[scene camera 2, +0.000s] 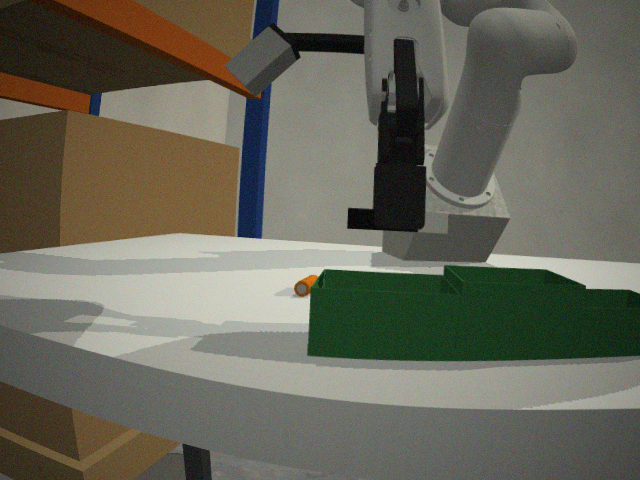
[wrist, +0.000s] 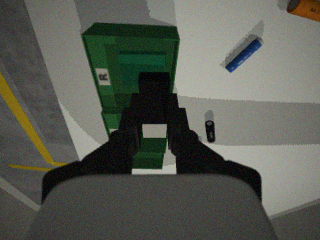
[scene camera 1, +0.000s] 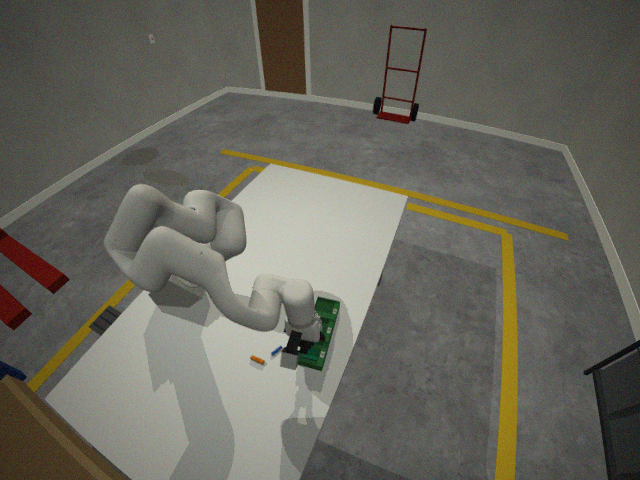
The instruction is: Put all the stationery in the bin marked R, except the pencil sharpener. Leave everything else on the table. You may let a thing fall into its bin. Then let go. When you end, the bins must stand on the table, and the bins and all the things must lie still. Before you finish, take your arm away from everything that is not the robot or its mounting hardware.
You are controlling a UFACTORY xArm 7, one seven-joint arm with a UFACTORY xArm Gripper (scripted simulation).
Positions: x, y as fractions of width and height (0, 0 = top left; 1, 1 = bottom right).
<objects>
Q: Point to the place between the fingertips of my gripper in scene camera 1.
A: At 0.48, 0.72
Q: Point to a black block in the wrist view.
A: At 0.48, 0.36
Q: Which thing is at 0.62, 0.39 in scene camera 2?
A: My gripper.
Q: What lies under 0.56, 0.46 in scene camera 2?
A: A black block.
</objects>
